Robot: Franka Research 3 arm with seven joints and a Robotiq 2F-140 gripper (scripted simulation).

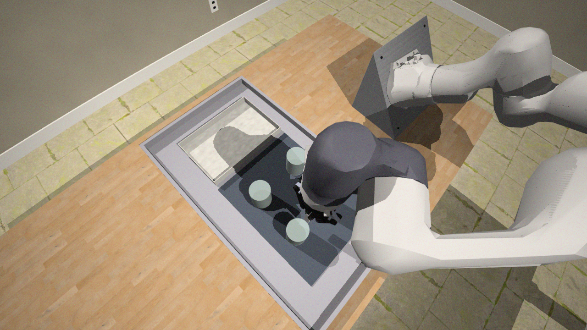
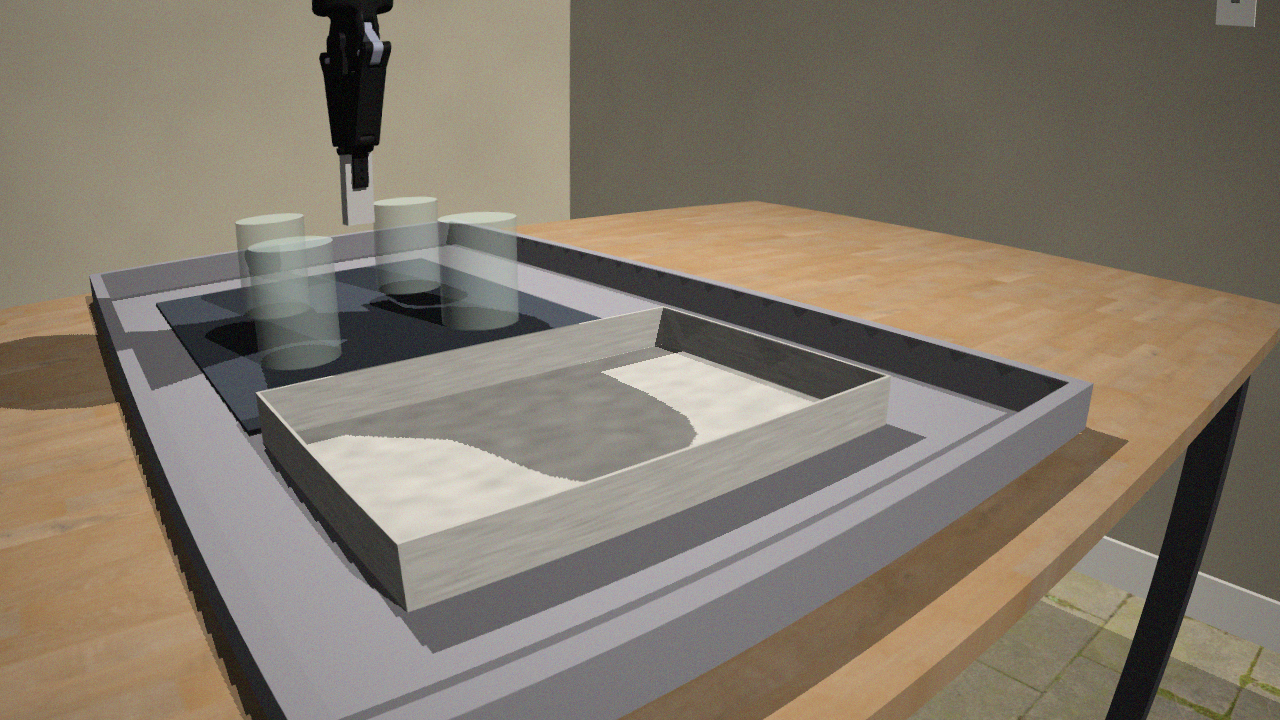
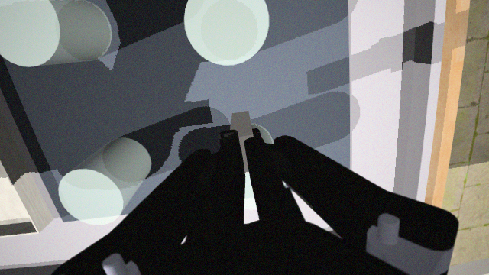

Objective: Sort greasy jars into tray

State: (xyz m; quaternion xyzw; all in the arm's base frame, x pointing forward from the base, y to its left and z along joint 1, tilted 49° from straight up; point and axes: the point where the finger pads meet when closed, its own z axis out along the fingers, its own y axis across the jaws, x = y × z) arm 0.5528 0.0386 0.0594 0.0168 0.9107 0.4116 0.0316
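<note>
Now: the steel table top 180 mm to the right of my hand, 110 mm below it and 20 mm behind it. Also, from my hand: dark drying mat 100 mm below, 70 mm to the right, 30 mm behind; tray 390 mm to the right, 100 mm below, 30 mm behind.
</note>
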